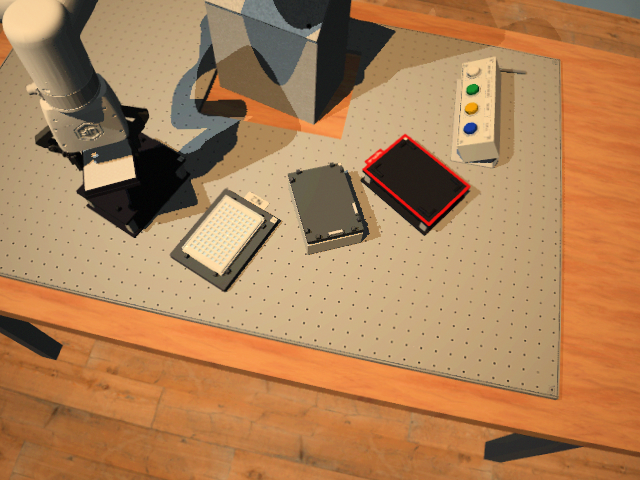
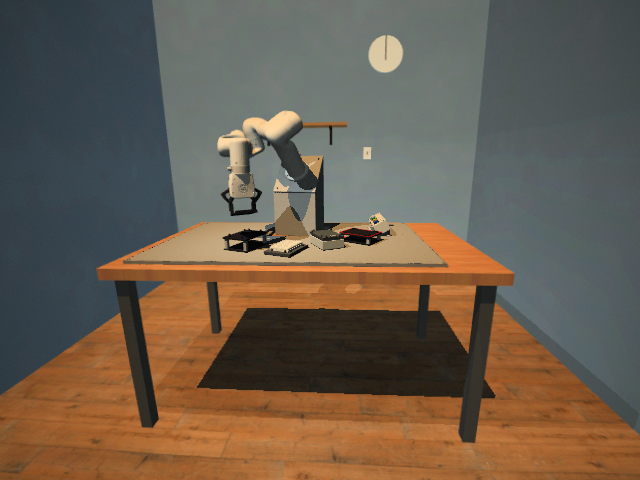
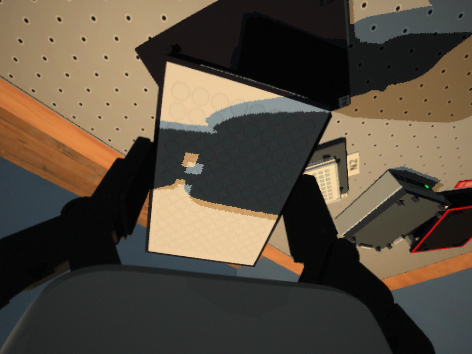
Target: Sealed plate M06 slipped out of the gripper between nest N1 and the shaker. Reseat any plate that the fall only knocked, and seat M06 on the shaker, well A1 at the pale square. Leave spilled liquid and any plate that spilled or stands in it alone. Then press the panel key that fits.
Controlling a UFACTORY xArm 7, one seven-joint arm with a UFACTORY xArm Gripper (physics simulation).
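Pixels of known places: gripper, between the fingertips: [image 1: 108, 156] [image 3: 226, 175]; arm's base, origin of its link: [image 2: 297, 171].
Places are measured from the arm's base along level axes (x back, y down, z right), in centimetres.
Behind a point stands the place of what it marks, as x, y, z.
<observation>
My gripper [image 2: 243, 210] {-37.2, 15.6, 18.5} [image 3: 226, 175] {-37.2, 15.6, 18.5} is shut on a pale-topped sealed plate [image 1: 109, 174] {-41.2, 14.1, 16.2} [image 3: 235, 155] {-35.7, 15.3, 19.3} with dark edges, its label unreadable. It holds the plate in the air above the black raised nest [image 1: 160, 165] {-31.0, 25.8, 14.3} [image 2: 247, 235] {-40.2, 24.9, 16.4} [image 3: 200, 37] {-34.8, 25.8, 24.1} at the left. A white well plate [image 1: 224, 235] {-40.9, 28.3, -0.4} [image 2: 287, 245] {-43.3, 28.3, -0.8} [image 3: 327, 181] {-35.5, 28.3, -0.6} lies on the grey nest N2 [image 1: 242, 263] {-44.7, 30.0, -4.5}; whether it is fully down is unclear. The grey shaker [image 1: 326, 204] {-32.2, 25.9, -16.7} [image 2: 326, 240] {-39.4, 26.7, -16.6} [image 3: 385, 210] {-31.2, 26.0, -10.6} has corner clips and no plate on it. No spilled liquid can be made out.
A red-bordered black stand [image 1: 416, 180] {-22.7, 27.4, -31.8} [image 2: 360, 233] {-24.7, 27.4, -31.6} [image 3: 445, 230] {-23.9, 27.4, -29.9} is right of the shaker. The key panel [image 1: 480, 139] {-12.8, 24.3, -42.3} [image 2: 379, 223] {-13.6, 24.9, -41.5}, with white, green, yellow and blue keys, stands at the far right. The arm's large grey pedestal [image 1: 268, 67] {-7.9, 21.1, -0.2} [image 2: 294, 209] {-7.5, 18.8, 0.9} rises behind the nests.
</observation>
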